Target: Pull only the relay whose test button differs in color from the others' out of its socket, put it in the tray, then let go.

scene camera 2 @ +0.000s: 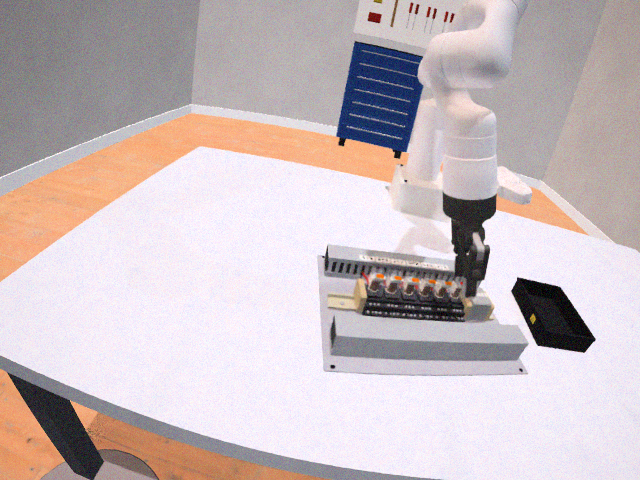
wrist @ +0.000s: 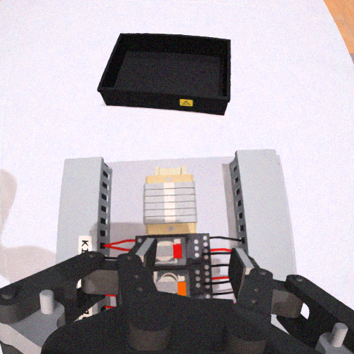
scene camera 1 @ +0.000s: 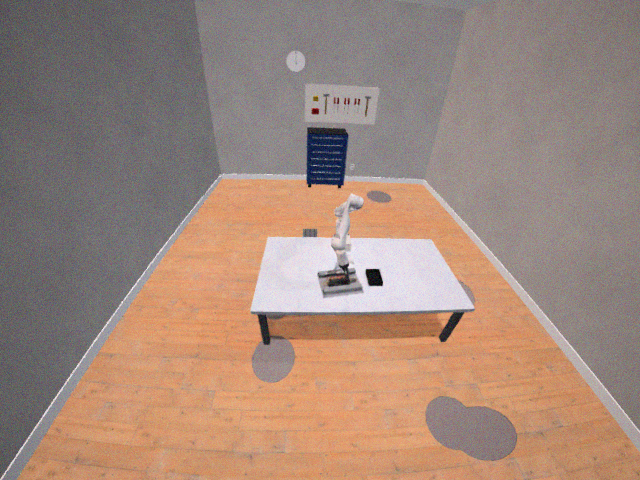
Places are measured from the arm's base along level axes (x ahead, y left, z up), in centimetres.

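Where they show: gripper, fingertip midpoint: (scene camera 2: 464, 285) (scene camera 1: 347, 276); arm's base at its link origin: (scene camera 2: 421, 174).
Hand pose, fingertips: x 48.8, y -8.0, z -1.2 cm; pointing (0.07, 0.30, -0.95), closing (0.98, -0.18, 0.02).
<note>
Each offset is from my fingertips to the top centre of the thing. Level surfaces: height alone.
The relay with a red test button @(dz -0.3, dx -1.8, dy +0.4 cm) (wrist: 177, 251) (scene camera 2: 456, 292) sits in its socket at the tray-side end of the relay row. The neighbouring relay (wrist: 169, 283) has an orange button, as do the others visible in scene camera 2. My gripper (wrist: 192, 255) (scene camera 2: 470, 290) points down over the row's end. It is partly open, with one finger on each side of the red-button relay and gaps visible beside it. The relay's lower part is hidden. The black tray (wrist: 150, 99) (scene camera 2: 563, 345) (scene camera 1: 376, 284) stands beyond the panel's end, with no relay in it.
Grey wire ducts (wrist: 81, 200) (wrist: 265, 200) @(dz -3.1, dx +7.1, dy -5.5 cm) (scene camera 2: 429, 343) flank the relay row. Grey terminal blocks (wrist: 170, 202) with beige end pieces stand between the relays and the tray side. Red and black wires run from the sockets toward the ducts. The panel lies on a white table @(dz -7.4 cm) (scene camera 2: 180, 310).
</note>
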